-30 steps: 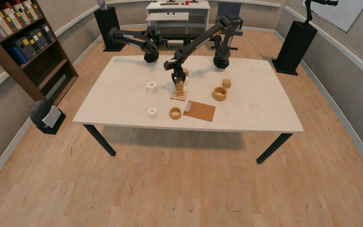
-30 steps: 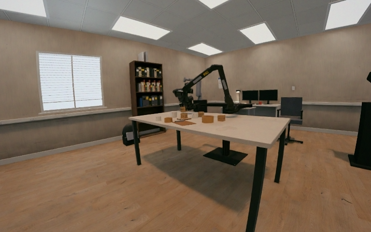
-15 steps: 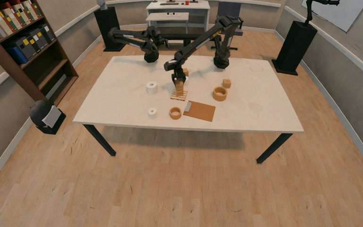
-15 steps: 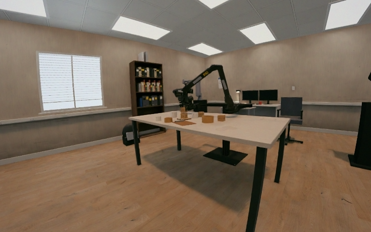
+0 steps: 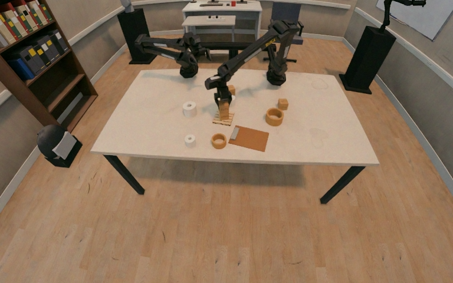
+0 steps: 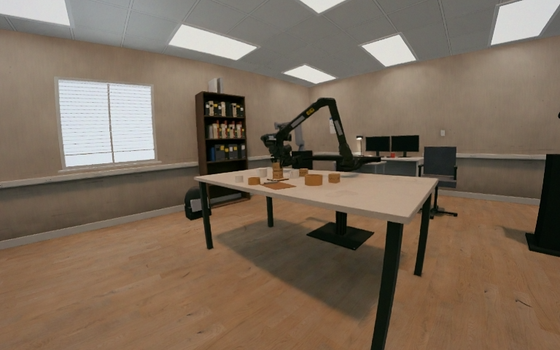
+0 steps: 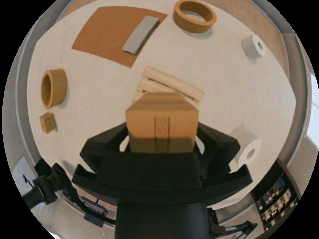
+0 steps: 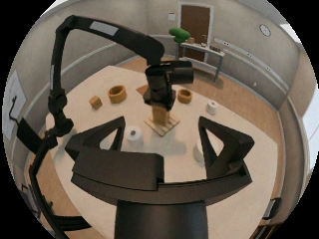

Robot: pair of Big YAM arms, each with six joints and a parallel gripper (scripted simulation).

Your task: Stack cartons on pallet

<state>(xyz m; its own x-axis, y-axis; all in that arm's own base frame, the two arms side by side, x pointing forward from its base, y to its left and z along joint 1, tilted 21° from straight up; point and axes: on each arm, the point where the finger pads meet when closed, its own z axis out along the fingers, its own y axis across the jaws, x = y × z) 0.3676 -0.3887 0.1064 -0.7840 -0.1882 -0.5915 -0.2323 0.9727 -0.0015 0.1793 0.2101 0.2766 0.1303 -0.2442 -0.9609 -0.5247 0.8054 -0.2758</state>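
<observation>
Right now the carton is 50 mm below my left hand. The rest, counted from my left hand: wooden pallet 90 mm below.
</observation>
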